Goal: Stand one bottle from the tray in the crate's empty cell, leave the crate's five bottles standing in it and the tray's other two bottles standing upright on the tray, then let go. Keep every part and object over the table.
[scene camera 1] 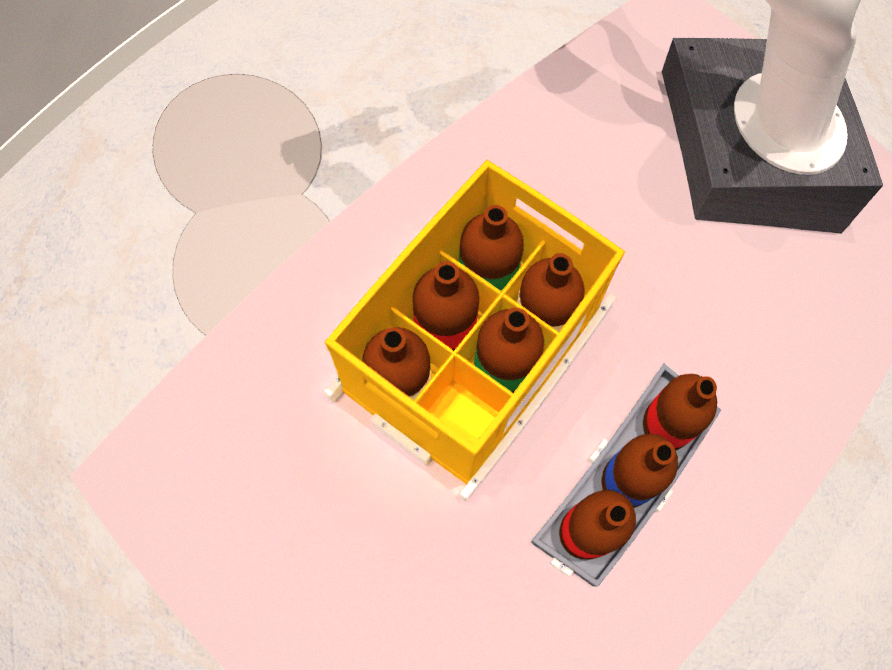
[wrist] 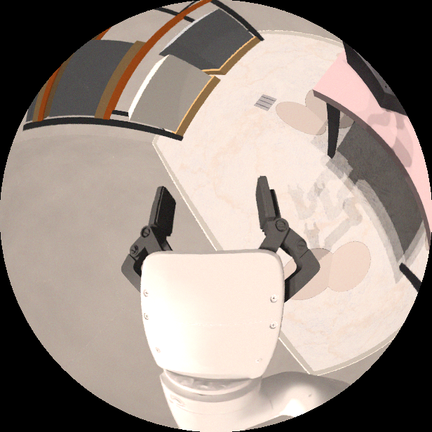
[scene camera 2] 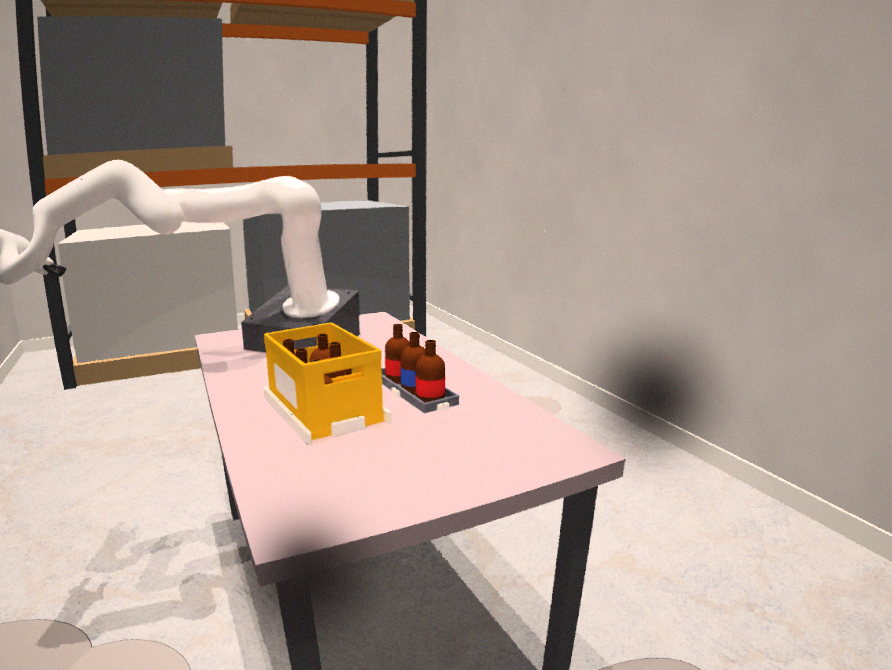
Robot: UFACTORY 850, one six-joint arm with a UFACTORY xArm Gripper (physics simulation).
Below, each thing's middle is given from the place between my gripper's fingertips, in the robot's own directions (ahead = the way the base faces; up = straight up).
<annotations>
My gripper is now 85 cm to the right of the blue-labelled bottle [scene camera 1: 646, 466], 74 cm short of it and 25 cm above it.
</annotations>
